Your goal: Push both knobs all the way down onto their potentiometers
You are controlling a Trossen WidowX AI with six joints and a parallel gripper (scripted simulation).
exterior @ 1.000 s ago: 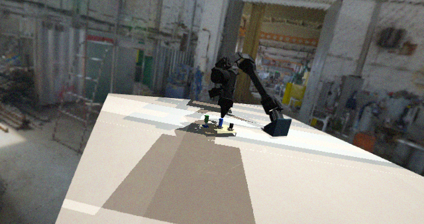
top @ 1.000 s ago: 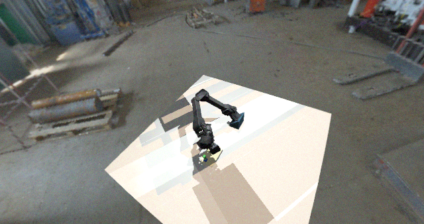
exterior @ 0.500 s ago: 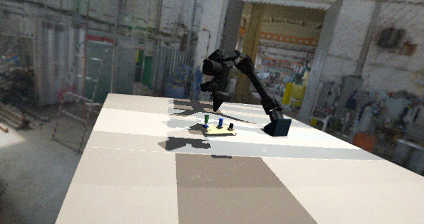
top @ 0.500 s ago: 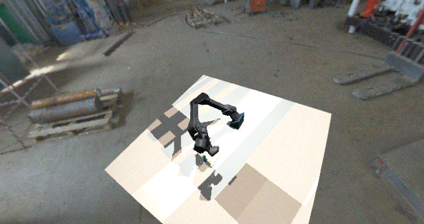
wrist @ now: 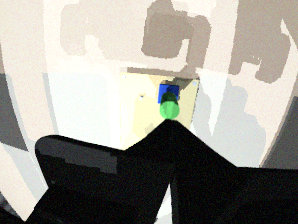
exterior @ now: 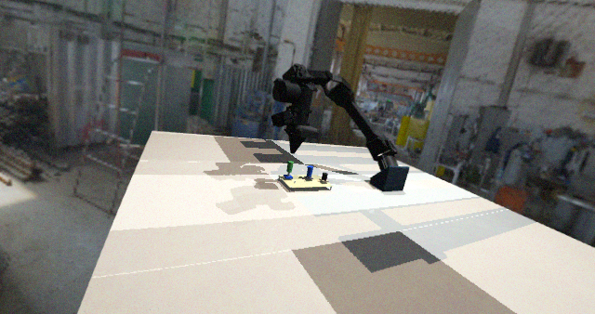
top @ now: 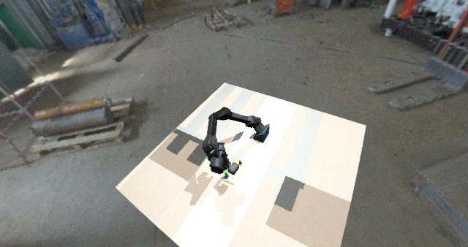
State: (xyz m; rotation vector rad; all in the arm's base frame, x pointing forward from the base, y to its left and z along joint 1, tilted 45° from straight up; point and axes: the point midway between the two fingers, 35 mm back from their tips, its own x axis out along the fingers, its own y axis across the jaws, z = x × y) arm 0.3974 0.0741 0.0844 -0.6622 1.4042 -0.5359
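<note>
The green knob lies 40 mm below my gripper tip. From my gripper tip the other things lie so: blue knob (70 mm behind, 60 mm below).
</note>
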